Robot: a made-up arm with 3 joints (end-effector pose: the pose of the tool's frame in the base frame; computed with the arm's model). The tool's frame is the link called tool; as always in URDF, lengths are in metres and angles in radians.
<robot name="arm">
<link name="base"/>
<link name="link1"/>
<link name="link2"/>
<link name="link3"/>
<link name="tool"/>
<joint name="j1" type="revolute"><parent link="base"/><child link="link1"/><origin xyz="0.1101 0.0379 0.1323" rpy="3.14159 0 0"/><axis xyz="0 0 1"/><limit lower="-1.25" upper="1.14"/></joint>
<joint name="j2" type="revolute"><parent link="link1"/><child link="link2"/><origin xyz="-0.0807 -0.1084 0.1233" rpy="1.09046 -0.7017 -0.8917"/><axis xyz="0 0 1"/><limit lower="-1.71" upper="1.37"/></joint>
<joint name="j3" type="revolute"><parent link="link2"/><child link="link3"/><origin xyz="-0.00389 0.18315 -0.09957" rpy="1.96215 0.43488 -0.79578"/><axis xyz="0 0 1"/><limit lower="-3.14" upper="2.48"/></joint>
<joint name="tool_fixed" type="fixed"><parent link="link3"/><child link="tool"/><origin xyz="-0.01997 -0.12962 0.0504" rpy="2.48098 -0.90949 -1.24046"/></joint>
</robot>
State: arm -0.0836 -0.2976 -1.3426
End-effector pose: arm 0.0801 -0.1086 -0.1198 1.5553 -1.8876 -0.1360
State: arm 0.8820 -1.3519 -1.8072
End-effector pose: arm 0.1929 0.0733 -0.2064 -1.0732 2.4221 1.1387
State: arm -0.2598 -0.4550 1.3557
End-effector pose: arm 0.2364 0.1021 -0.0191 -1.9059 -0.6782 -1.6453
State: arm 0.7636 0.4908 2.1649
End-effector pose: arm 0.1503 0.0405 0.0082 2.5760 0.7074 1.1076
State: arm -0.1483 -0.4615 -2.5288
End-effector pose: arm 0.0200 0.0149 -0.0873 0.5671 -1.9621 -1.0812
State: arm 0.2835 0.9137 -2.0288
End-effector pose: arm -0.0700 0.0485 0.1334 -0.6180 -1.8278 -0.0784
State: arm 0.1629 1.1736 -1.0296
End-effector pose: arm -0.0275 -0.0317 0.2391 0.2377 -1.2719 0.3237
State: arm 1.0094 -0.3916 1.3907
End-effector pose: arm 0.2035 -0.0609 -0.0174 2.0866 -0.5695 1.8011
